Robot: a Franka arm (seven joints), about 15 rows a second.
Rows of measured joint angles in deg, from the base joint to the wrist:
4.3, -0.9, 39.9, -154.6, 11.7, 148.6, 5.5
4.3, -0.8, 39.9, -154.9, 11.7, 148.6, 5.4
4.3, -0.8, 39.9, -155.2, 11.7, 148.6, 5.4
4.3, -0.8, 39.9, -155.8, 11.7, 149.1, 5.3
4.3, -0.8, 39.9, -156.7, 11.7, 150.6, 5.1
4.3, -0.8, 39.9, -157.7, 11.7, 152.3, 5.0
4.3, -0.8, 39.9, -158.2, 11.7, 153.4, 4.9
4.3, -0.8, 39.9, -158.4, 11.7, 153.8, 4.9
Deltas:
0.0, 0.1, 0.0, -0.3, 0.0, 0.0, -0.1
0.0, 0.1, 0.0, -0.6, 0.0, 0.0, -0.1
0.0, 0.1, 0.0, -1.2, 0.0, 0.5, -0.2
0.0, 0.1, 0.0, -2.1, 0.0, 2.0, -0.4
0.0, 0.1, 0.0, -3.1, 0.0, 3.7, -0.5
0.0, 0.1, 0.0, -3.6, 0.0, 4.8, -0.6
0.0, 0.1, 0.0, -3.8, 0.0, 5.2, -0.6

